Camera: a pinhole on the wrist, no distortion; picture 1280 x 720 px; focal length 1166.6 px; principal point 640.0 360.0 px. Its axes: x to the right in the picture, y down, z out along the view. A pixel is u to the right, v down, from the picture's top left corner.
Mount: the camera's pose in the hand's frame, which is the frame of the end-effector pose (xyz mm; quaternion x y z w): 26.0 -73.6 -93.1 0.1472 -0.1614 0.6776 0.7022
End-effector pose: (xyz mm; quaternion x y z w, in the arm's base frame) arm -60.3 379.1 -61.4 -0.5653 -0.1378 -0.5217 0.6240
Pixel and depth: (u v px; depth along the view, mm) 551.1 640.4 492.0
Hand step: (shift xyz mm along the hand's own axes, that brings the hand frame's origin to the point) -106.6 -312.3 334.5
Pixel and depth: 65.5 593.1 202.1
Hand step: -22.8 -248.0 46.8
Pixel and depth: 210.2 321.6 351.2
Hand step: 24.2 -340.5 169.6
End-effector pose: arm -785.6 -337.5 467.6 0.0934 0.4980 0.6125 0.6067
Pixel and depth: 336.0 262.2 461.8
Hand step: 48.6 -380.4 273.8
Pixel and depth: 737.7 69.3 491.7
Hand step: 136.3 -250.3 370.7
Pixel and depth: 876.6 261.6 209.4
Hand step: 39.2 -125.0 114.6
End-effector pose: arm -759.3 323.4 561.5 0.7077 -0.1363 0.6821 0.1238
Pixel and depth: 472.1 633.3 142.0
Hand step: -11.7 -151.2 26.2
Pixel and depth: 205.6 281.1 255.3
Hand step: 33.5 -268.8 97.5
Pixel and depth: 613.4 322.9 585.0
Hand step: 28.3 -335.3 430.6
